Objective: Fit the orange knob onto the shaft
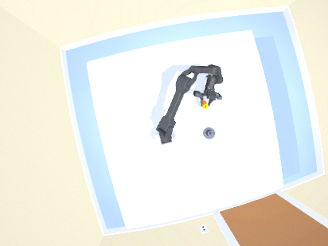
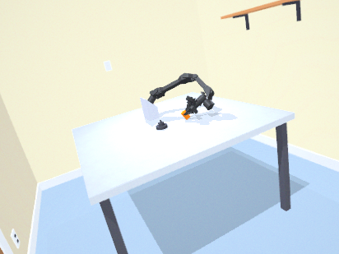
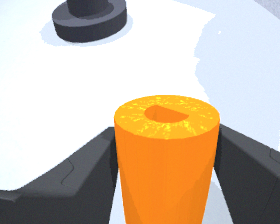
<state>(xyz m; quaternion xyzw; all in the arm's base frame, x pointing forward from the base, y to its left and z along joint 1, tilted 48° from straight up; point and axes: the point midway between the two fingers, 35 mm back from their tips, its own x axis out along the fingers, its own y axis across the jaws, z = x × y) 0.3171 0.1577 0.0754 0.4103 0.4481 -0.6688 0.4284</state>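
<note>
Now: the orange knob 1 cm ahead of my gripper tip, 2 cm to the left of it and 1 cm below it. Round my gripper tip: pedestal 19 cm to the right, 1 cm below.
</note>
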